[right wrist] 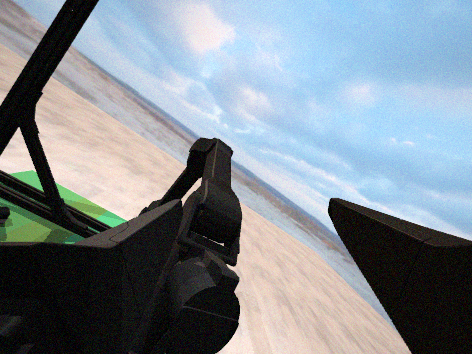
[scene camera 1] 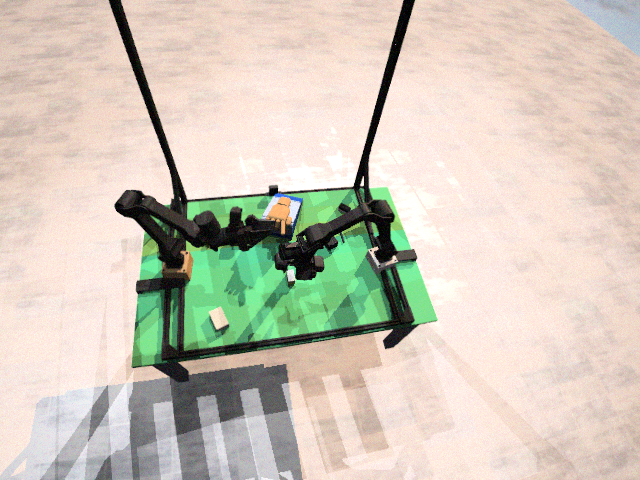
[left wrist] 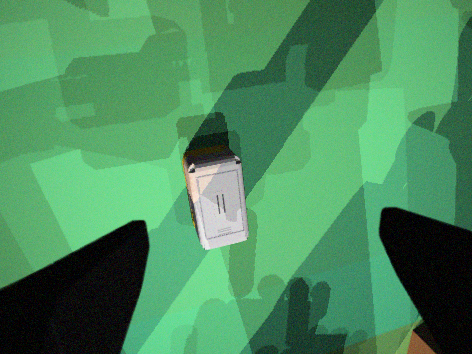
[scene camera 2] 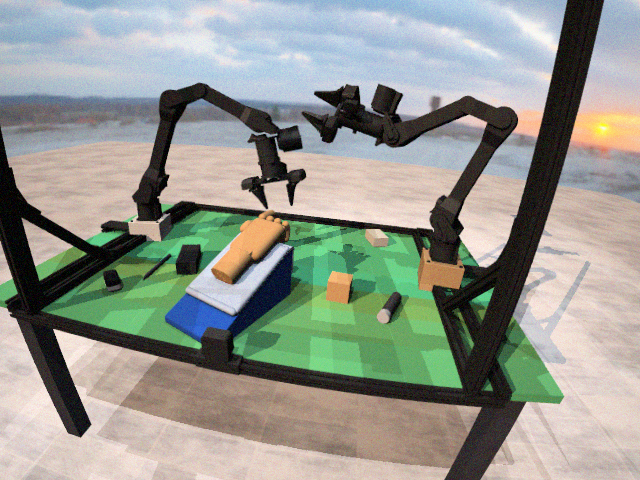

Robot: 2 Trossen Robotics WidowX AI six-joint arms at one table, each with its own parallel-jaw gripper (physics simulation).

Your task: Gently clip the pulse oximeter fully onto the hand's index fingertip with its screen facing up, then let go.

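Pixels of known places: left gripper, fingertip midpoint: [scene camera 1: 293,272] [left wrist: 264,227] [scene camera 2: 279,207]; right gripper, fingertip midpoint: [right wrist: 255,205] [scene camera 1: 273,226] [scene camera 2: 308,102]; left arm's base at its link origin: [scene camera 1: 383,255] [scene camera 2: 149,217]; right arm's base at its link origin: [scene camera 1: 175,261] [scene camera 2: 442,257].
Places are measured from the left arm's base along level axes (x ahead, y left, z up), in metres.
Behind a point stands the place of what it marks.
Note:
The pulse oximeter [scene camera 1: 291,276] @[x 0.409, y -0.054, z -0.027 m] [left wrist: 220,205] @[x 0.409, y -0.059, z -0.027 m], a small white block with a dark end, lies on the green table beyond the hand's fingers. It is hidden in scene camera 2. A plain pale face with two short lines points up at the left wrist camera. My left gripper [scene camera 2: 279,205] @[x 0.413, y -0.029, z 0.058 m] [left wrist: 264,227] @[x 0.413, y -0.029, z 0.058 m] is open and empty, pointing down above the oximeter, which shows between its fingers, nearer the finger at the picture's left. The tan hand [scene camera 1: 280,209] @[x 0.365, y -0.323, z 0.083 m] [scene camera 2: 255,242] @[x 0.375, y -0.343, z 0.079 m] rests on a sloped support; one finger extends in scene camera 1. My right gripper [scene camera 2: 310,103] @[x 0.479, y -0.060, z 0.363 m] [right wrist: 255,205] @[x 0.479, y -0.060, z 0.363 m] is open and empty, raised high.
The blue wedge [scene camera 2: 281,281] @[x 0.431, y -0.351, z -0.007 m] with a pale pad [scene camera 2: 217,294] @[x 0.309, y -0.425, z 0.002 m] bears the hand. An orange cube [scene camera 2: 339,287] @[x 0.559, y -0.349, z -0.019 m], a dark cylinder [scene camera 2: 388,307] @[x 0.659, y -0.405, z -0.033 m], a black block [scene camera 2: 188,259] @[x 0.193, y -0.229, z -0.025 m], a pen-like stick [scene camera 2: 156,266] @[x 0.104, y -0.225, z -0.052 m], a small dark item [scene camera 2: 112,280] @[x 0.047, y -0.342, z -0.029 m] and a cream block [scene camera 1: 218,318] @[x 0.737, y 0.019, z -0.029 m] [scene camera 2: 376,237] @[x 0.725, y -0.020, z -0.029 m] stand around.

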